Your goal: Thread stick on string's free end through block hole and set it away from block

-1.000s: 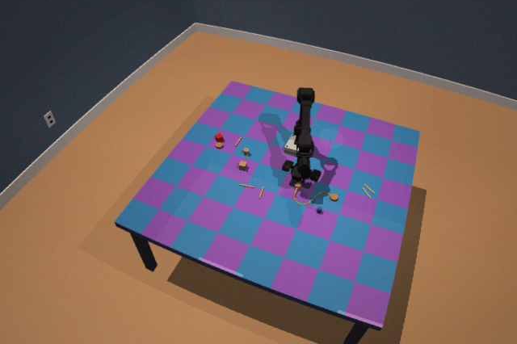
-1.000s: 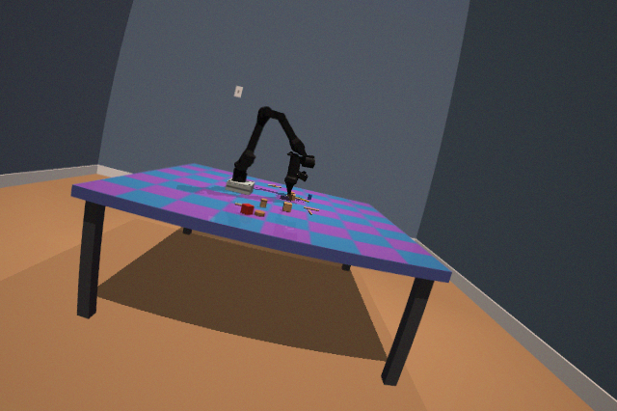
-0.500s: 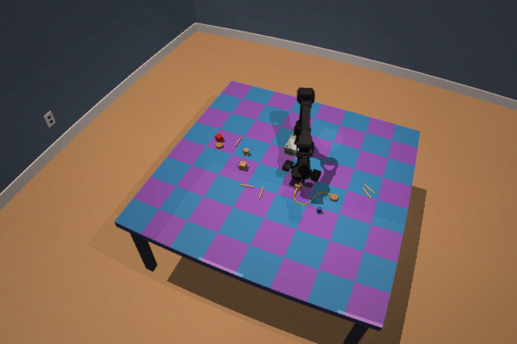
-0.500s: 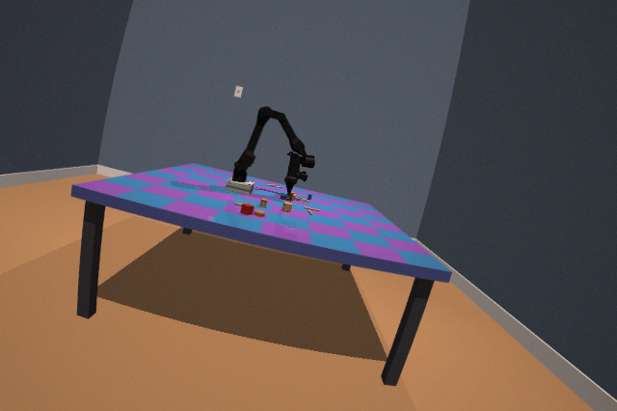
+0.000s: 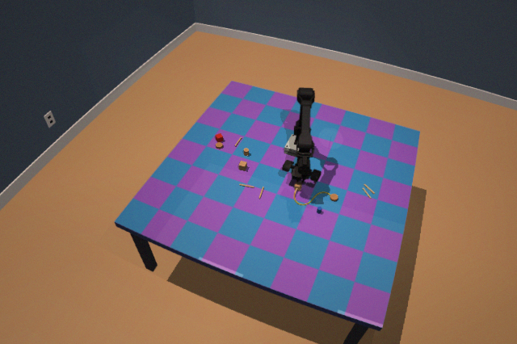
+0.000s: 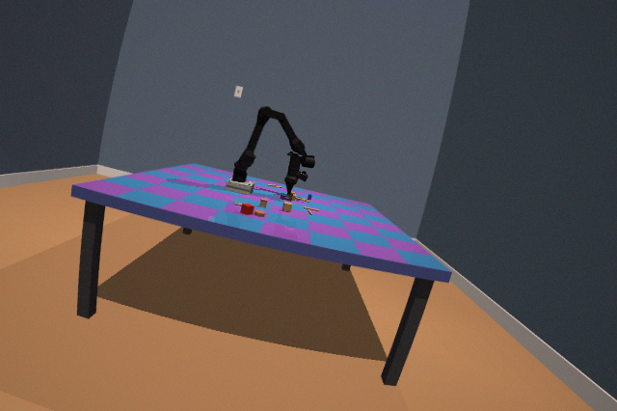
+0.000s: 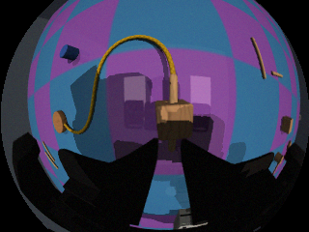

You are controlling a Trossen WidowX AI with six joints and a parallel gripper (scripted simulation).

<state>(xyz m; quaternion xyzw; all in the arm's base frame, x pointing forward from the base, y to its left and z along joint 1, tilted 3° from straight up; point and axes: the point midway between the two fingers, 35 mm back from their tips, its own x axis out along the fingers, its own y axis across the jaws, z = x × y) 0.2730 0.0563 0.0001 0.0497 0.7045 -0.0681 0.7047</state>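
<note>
Right now my gripper tip is 4 cm short of the thin wooden stick, 1 cm to the left of it and 1 cm above it. The rest, counted from my gripper tip: wooden cylinder (14 cm behind, 33 cm to the right, 1 cm below); blue object (14 cm ahead, 13 cm to the left, 1 cm below); round wooden button (3 cm ahead, 18 cm to the left, 2 cm below).
</note>
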